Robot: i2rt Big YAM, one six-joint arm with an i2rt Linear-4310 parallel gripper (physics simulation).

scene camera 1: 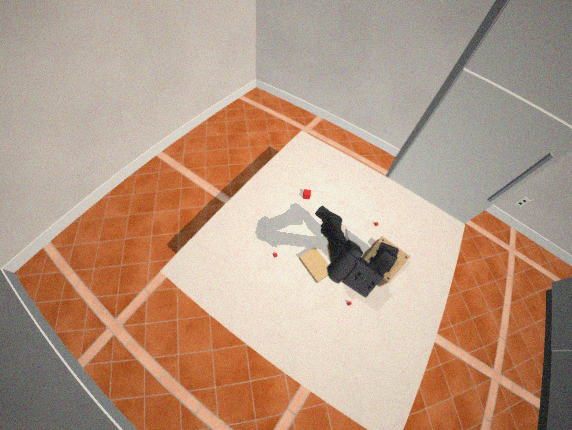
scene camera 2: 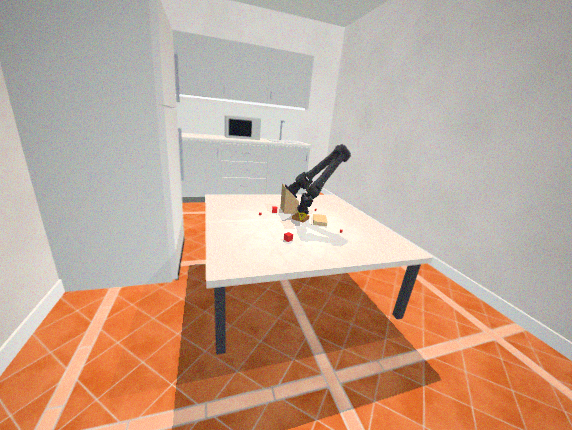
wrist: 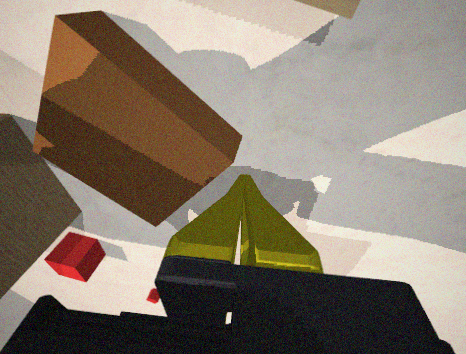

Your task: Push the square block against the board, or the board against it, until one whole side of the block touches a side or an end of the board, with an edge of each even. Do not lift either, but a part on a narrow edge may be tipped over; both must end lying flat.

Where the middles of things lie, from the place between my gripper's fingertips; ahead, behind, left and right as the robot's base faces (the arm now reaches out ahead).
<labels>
The brown square block [wrist: 111,115] is 70 mm behind my hand, 30 mm to the left of it and 10 mm below it.
</labels>
